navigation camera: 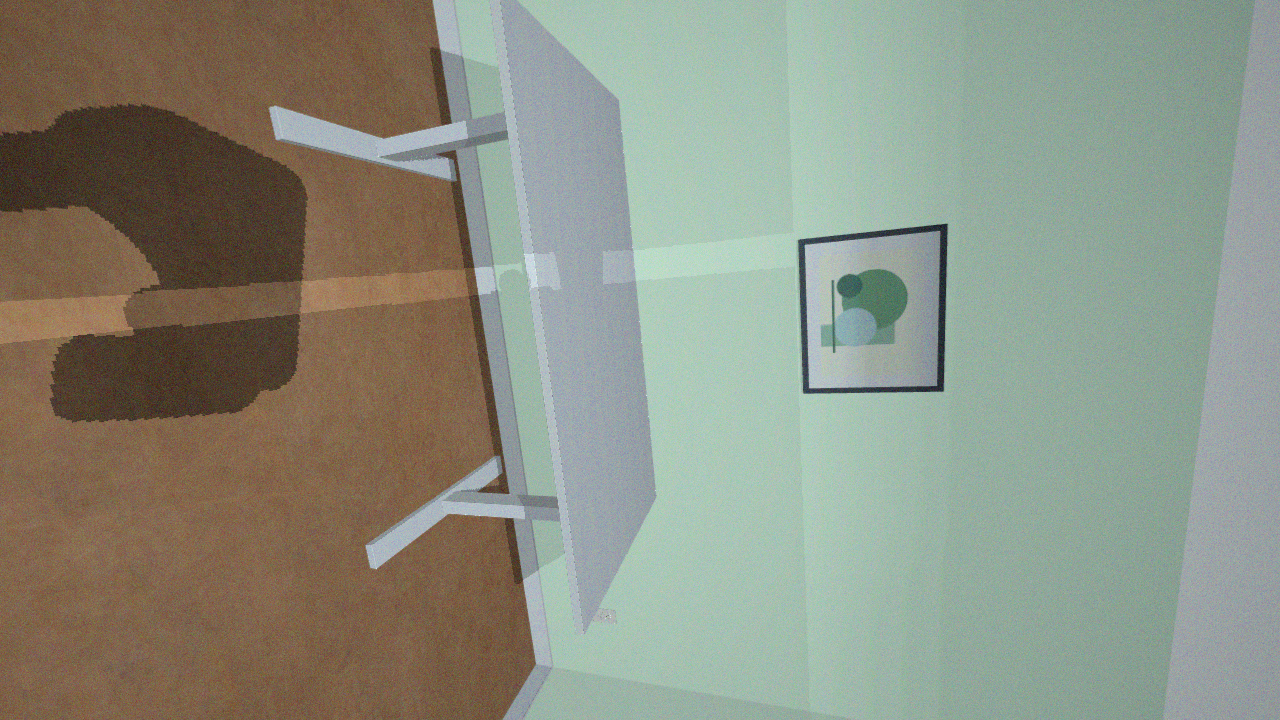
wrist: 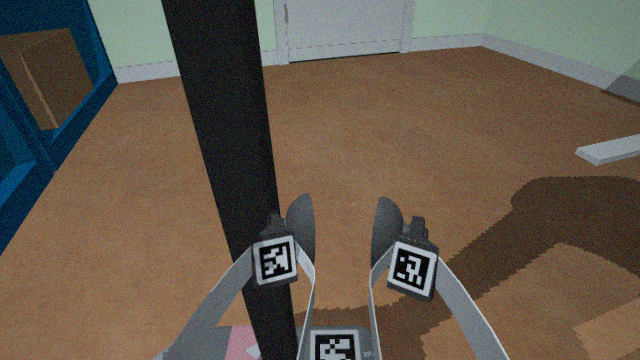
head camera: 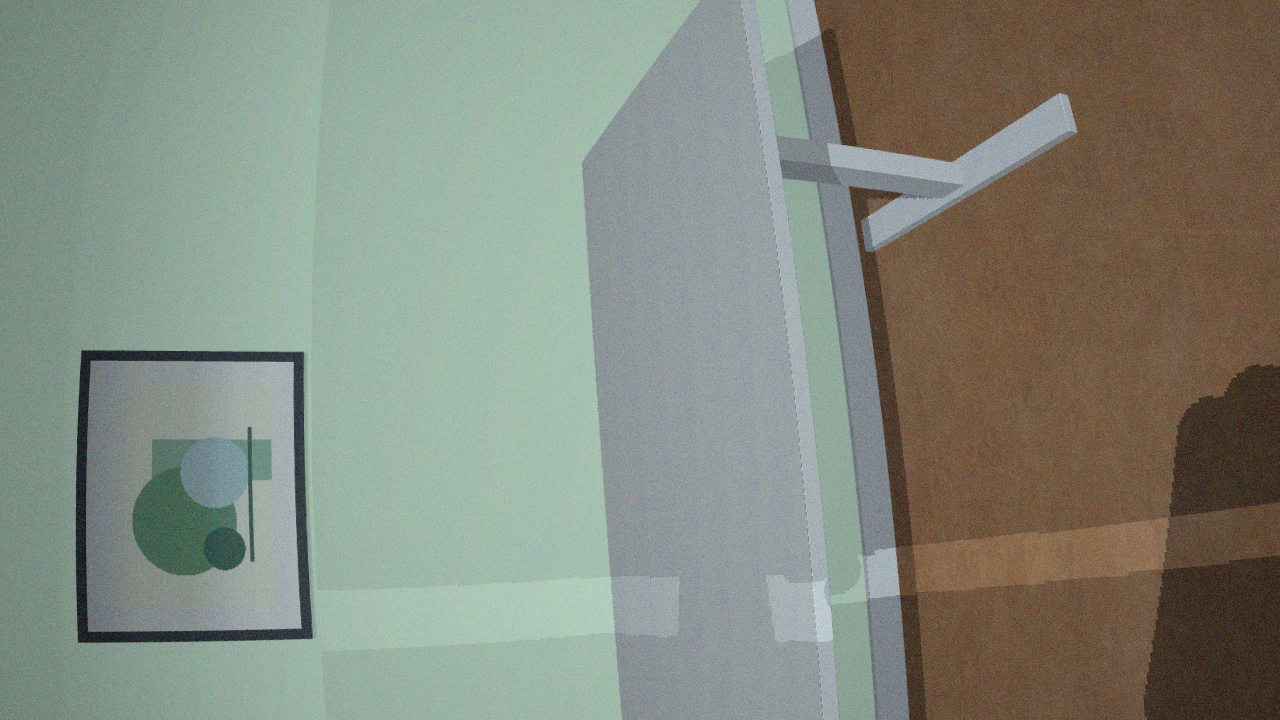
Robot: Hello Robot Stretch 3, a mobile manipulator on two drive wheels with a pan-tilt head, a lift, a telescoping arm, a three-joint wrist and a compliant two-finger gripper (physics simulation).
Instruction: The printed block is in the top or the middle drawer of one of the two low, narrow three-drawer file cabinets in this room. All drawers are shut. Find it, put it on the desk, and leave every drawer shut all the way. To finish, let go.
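Places are measured from the robot's base along level axes (x ahead, y left, z up), in metres.
Where they show: gripper, fingertip midpoint: (wrist: 343,220).
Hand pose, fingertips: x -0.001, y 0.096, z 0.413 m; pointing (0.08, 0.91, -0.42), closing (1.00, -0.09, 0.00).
After its pixels a point has its place.
A desk with a flat grey top and white T-shaped legs (head camera: 707,376) (navigation camera: 581,340) stands along the green wall in the head and navigation views, which are both turned sideways. The end of a white foot (wrist: 612,150) shows at the right edge of the wrist view. My gripper (wrist: 343,220) @(x -0.001, y 0.096, z 0.413 m) is open, with brown floor showing between its fingertips, and is away from the desk. The printed block and the two file cabinets do not show in these views.
A blue shelf rack (wrist: 79,125) @(x -0.980, y 1.046, z 0.035 m) with a brown carton (wrist: 60,75) @(x -1.023, y 1.119, z 0.214 m) stands at the left in the wrist view. A black post (wrist: 225,125) rises beside the left finger. A white door (wrist: 345,30) @(x 0.141, y 2.036, z 0.168 m) is in the far wall. A framed picture (head camera: 192,402) @(x 1.820, y 0.188, z 1.527 m) (navigation camera: 872,250) @(x 1.708, y 0.558, z 1.538 m) hangs above the desk.
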